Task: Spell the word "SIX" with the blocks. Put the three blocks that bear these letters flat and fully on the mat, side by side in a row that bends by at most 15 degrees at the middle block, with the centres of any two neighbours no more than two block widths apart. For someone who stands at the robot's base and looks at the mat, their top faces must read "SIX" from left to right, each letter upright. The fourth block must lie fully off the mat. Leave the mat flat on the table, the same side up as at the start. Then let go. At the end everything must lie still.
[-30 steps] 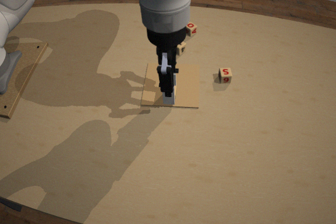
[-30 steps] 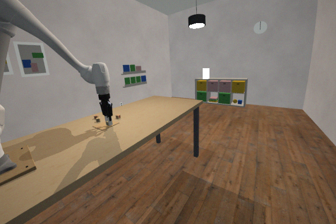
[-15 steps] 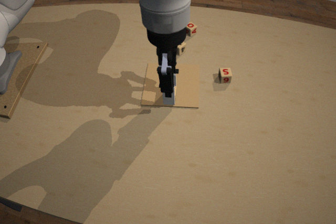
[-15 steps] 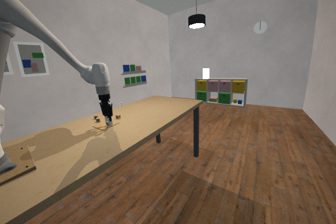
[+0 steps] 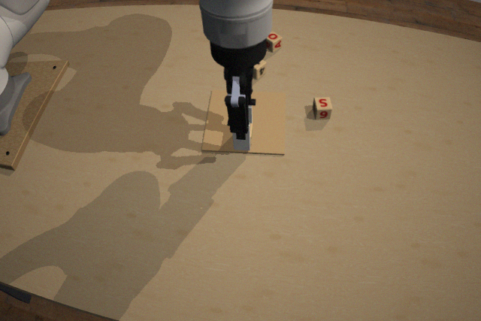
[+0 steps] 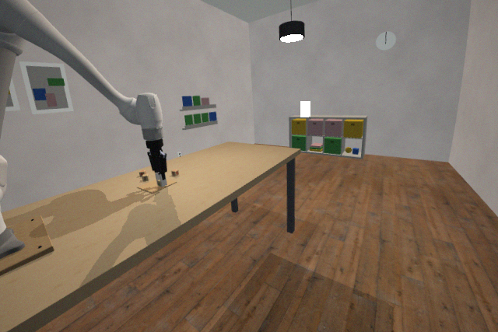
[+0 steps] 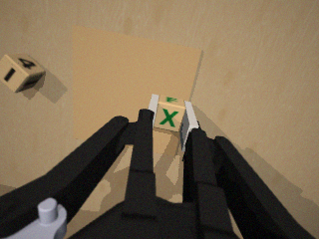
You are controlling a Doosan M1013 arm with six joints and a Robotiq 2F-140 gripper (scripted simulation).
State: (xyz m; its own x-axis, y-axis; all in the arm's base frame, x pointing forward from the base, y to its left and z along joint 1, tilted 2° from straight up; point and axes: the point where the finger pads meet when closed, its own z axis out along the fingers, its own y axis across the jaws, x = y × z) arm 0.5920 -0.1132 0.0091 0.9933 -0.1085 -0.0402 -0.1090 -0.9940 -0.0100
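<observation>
My gripper is now 2 cm above the letter block. The rest, counted from my hand: tan mat 5 cm to the left, 4 cm below; then I block 17 cm to the left, 3 cm below, 3 cm ahead; then S block 14 cm ahead, 6 cm to the left, 3 cm below.
</observation>
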